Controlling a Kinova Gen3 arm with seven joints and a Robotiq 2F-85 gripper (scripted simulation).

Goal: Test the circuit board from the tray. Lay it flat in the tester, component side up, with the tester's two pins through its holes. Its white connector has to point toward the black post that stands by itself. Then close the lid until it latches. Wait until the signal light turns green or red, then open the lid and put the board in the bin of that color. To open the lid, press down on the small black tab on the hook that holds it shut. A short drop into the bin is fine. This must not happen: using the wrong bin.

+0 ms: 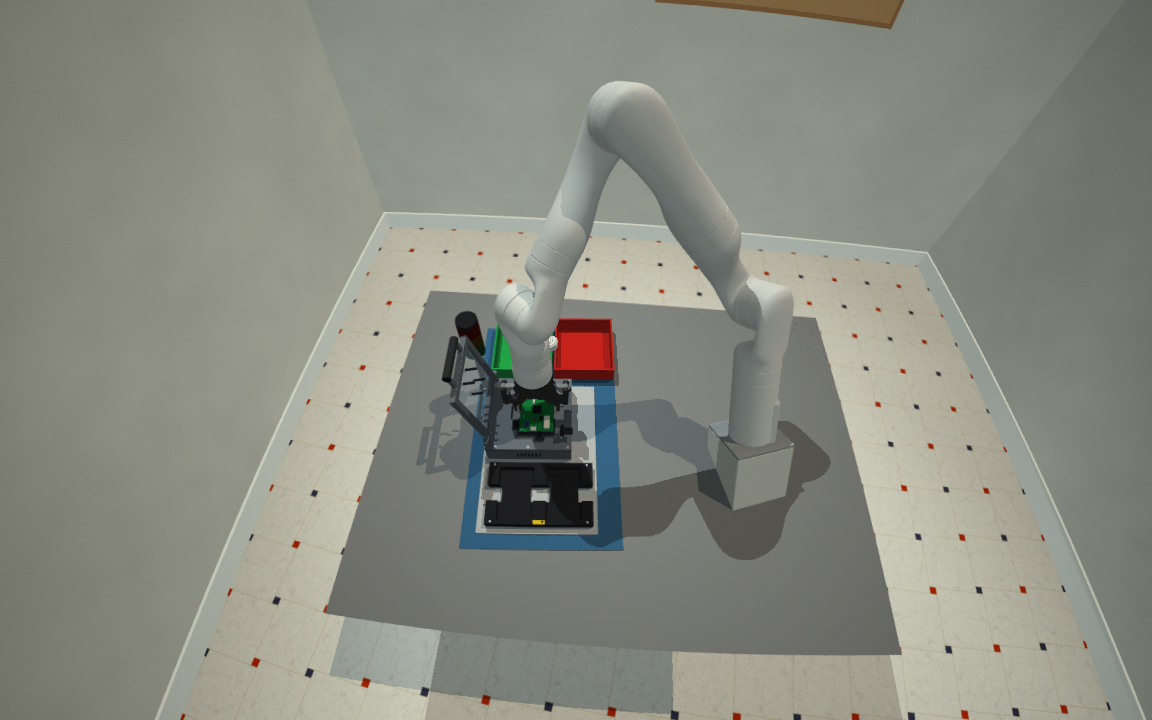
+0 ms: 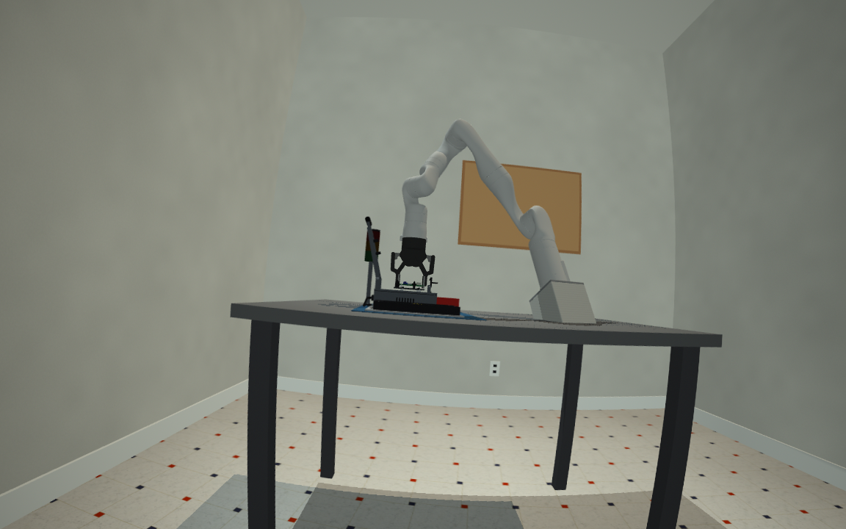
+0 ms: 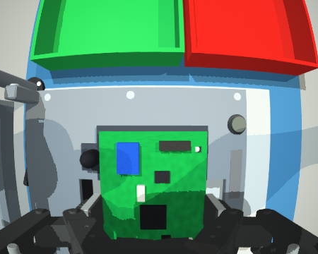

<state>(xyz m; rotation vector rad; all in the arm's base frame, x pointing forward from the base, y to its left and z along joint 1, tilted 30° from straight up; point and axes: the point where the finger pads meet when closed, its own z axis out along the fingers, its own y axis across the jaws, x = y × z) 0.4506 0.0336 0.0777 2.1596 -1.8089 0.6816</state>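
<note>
The green circuit board is right at my hand. Also, from my hand: green bin 19 cm to the right, 7 cm below, 7 cm ahead; red bin 21 cm to the right, 8 cm behind, 7 cm below; tester lid 12 cm ahead, 10 cm above, 2 cm to the left.
</note>
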